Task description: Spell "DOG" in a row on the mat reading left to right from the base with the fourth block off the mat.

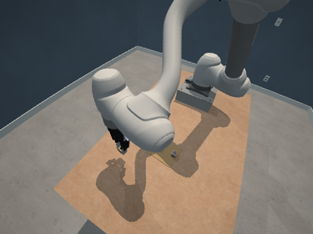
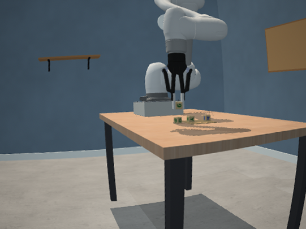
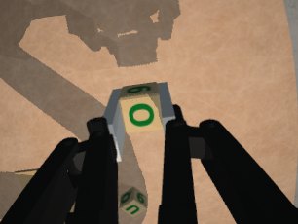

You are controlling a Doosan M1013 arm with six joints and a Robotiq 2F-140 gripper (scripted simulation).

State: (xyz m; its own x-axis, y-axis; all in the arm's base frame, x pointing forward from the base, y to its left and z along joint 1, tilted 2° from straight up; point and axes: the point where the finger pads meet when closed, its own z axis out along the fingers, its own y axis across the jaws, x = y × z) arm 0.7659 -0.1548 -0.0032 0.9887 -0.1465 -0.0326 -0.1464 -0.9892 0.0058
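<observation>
The tan mat lies 18 cm to the left of my hand, 16 cm behind it and 11 cm below it. Also, from my hand: G block 16 cm behind, 13 cm to the left, 10 cm below; D block 23 cm to the left, 17 cm behind, 10 cm below.
</observation>
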